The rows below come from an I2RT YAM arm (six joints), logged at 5 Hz.
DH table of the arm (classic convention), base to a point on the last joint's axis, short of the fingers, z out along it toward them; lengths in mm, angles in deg. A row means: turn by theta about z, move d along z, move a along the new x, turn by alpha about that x. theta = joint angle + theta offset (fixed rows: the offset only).
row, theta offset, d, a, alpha
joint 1, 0, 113.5, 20, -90
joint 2, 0, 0, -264, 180
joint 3, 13.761, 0, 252.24, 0
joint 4, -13.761, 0, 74, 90
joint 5, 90, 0, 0, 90
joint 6, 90, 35.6, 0, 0
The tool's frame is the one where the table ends.
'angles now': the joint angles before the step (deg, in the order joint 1, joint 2, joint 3, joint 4, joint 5, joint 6). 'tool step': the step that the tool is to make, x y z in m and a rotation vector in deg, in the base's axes. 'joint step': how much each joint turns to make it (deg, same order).
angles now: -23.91 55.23 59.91 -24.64 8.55 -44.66
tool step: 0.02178 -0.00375 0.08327 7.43 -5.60 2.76
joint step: 0.56 11.55 25.47 -12.59 -5.08 7.85
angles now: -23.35 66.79 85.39 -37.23 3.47 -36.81
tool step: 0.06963 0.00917 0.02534 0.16 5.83 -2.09
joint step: 8.23 17.48 21.73 -10.15 10.24 2.17
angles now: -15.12 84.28 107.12 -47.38 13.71 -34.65
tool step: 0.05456 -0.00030 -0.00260 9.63 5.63 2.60
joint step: 1.84 16.01 20.62 -13.78 -4.54 6.70
